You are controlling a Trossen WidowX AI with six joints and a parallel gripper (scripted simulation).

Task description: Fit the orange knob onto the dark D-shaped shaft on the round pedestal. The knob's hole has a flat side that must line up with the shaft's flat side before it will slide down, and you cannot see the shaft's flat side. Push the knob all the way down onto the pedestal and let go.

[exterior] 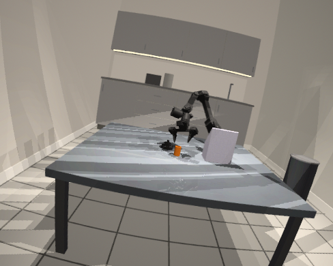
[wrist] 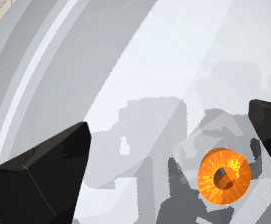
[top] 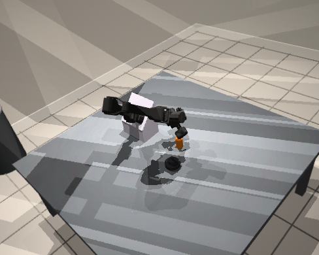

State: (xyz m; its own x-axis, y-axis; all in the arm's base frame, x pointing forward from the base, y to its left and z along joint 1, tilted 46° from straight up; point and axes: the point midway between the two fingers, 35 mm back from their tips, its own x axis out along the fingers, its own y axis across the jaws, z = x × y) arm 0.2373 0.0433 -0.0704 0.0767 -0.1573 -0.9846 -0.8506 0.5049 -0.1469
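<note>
My gripper tip is now 50 mm to the left of the orange knob and 70 mm above it. From my gripper tip the other things lie so: round dark pedestal: 60 mm ahead, 190 mm to the right, 70 mm below.
</note>
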